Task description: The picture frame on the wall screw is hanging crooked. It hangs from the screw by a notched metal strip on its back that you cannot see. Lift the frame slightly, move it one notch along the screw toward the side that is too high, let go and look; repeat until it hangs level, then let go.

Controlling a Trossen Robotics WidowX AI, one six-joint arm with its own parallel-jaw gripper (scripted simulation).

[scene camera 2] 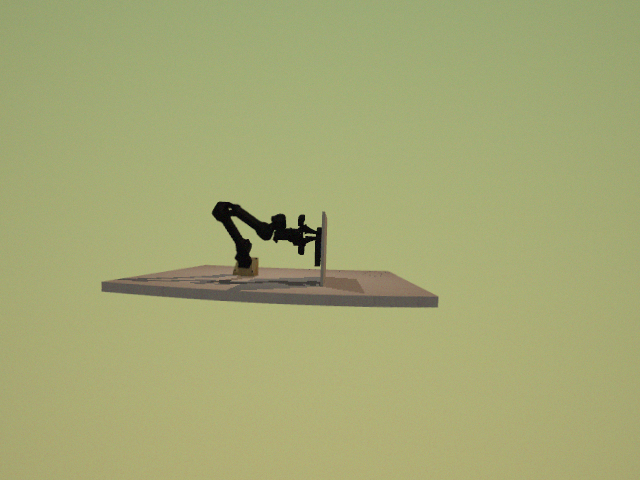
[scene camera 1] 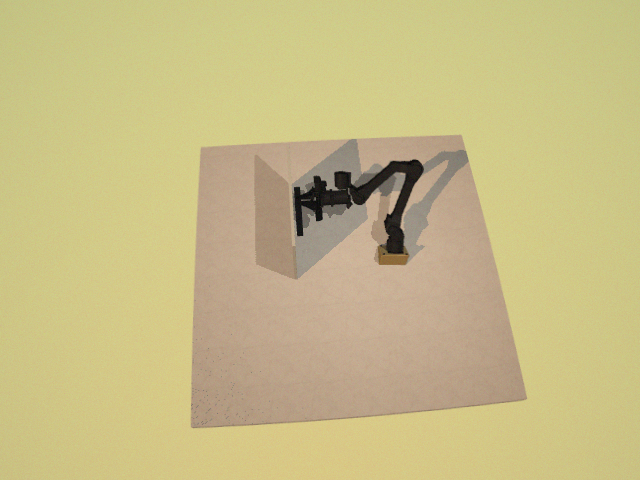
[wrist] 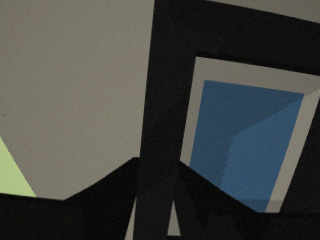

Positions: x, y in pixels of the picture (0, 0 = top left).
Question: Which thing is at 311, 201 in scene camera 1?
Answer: My gripper.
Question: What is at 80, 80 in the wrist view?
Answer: A wall panel.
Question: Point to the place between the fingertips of my gripper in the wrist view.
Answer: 156, 165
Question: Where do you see a picture frame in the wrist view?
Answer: At 225, 94
